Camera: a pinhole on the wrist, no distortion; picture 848 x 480 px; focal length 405.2 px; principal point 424.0 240.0 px. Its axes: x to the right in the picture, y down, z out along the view. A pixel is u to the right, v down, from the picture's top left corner.
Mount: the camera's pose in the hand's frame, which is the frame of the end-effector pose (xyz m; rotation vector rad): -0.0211 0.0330 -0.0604 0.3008 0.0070 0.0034
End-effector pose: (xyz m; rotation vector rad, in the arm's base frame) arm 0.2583 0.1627 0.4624 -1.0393 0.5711 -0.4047
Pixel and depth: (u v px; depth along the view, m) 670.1 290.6 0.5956
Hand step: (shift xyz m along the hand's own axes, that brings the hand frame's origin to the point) 0.3449 -0.0708 0.5282
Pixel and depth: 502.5 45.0 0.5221
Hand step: 0.0845 -0.3612 0.3632
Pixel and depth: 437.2 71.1 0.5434
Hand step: 0.0011 -0.3442 0.3914
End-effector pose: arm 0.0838 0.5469 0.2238 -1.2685 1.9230 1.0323
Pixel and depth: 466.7 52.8 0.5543
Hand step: 0.0420 -0.3755 0.3927
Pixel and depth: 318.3 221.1 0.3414
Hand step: -0.1076 -0.0837 0.2615
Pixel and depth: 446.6 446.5 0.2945
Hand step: -0.0028 0.0892 0.2652
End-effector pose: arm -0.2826 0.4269 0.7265 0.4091 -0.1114 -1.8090
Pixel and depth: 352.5 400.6 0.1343
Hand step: -0.0439 0.0439 0.0838
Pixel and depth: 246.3 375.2 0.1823
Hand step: -0.0998 0.0367 0.1322
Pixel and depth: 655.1 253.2 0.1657
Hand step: 0.0746 -0.0105 0.0989
